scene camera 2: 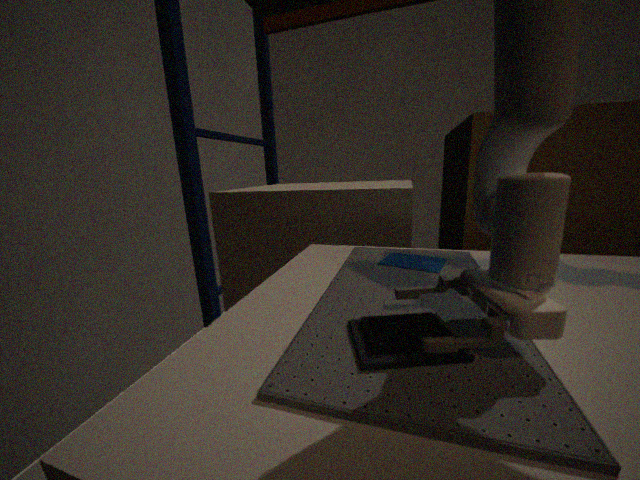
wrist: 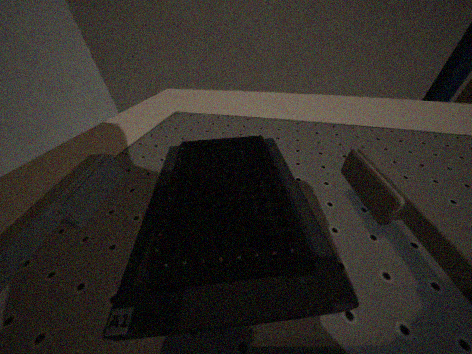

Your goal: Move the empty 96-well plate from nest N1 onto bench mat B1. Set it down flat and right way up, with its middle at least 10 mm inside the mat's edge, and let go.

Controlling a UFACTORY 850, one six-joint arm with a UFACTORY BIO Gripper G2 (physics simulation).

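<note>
The black 96-well plate point(scene camera 2: 395, 331) point(wrist: 225, 210) sits flat in the dark nest N1 point(scene camera 2: 413, 361) point(wrist: 235, 302) on the perforated board. A label reading A1 shows at the near left corner in the wrist view. My gripper point(scene camera 2: 421, 318) point(wrist: 234, 190) is open and empty. Its two fingers stand wide apart, one on each side of the plate, with gaps between fingers and plate in the wrist view. Their exact height relative to the plate is hard to tell. The blue bench mat B1 point(scene camera 2: 413, 261) lies flat at the far end of the board and does not show in the wrist view.
The grey perforated board point(scene camera 2: 310, 374) point(wrist: 430, 187) lies on the pale table point(scene camera 2: 170, 392) point(wrist: 300, 105). A large box point(scene camera 2: 310, 227) stands behind the table, beside a blue rack post point(scene camera 2: 188, 170). A brown cabinet point(scene camera 2: 599, 206) stands behind the arm. The views are dark and grainy.
</note>
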